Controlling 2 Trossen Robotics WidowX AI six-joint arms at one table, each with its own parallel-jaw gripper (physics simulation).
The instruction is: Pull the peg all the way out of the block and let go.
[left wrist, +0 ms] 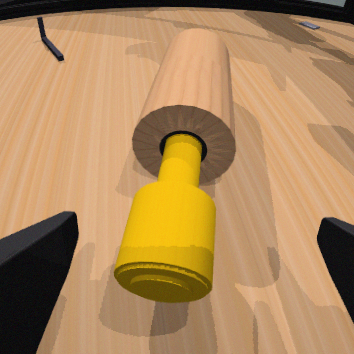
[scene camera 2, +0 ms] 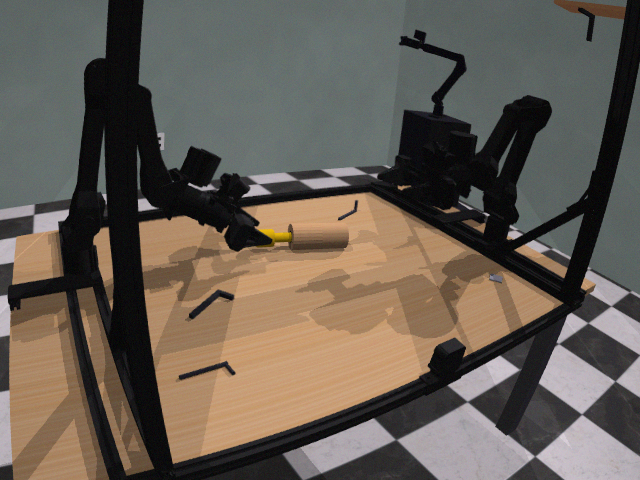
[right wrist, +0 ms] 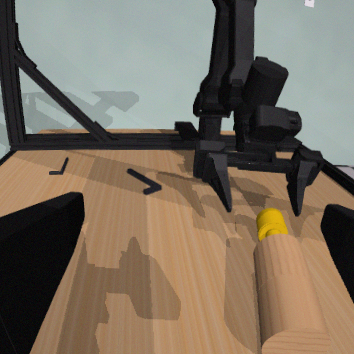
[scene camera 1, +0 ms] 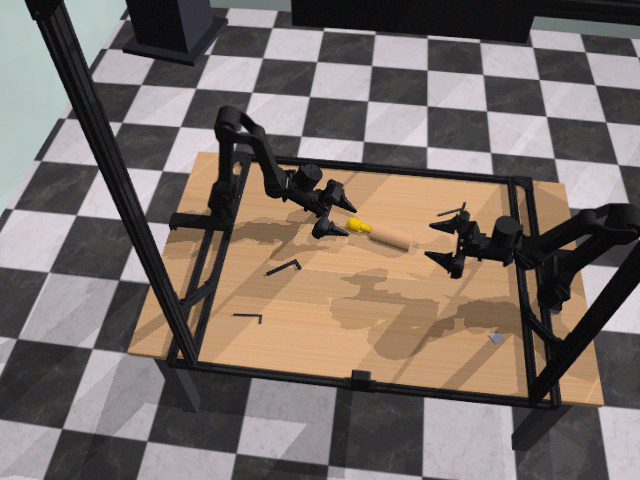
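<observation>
The yellow peg has its thin shaft in the end hole of the wooden cylindrical block. Its thick head and part of the shaft stick out. The block lies on its side on the table. My left gripper is open, with its fingertips on either side of the peg's head, apart from it. In scene camera 2 one left finger hides part of the head. My right gripper is open and empty, beyond the block's other end.
Black L-shaped keys lie at the left of the table, and another key lies behind the block. A small grey square piece lies at the right. A black frame borders the table.
</observation>
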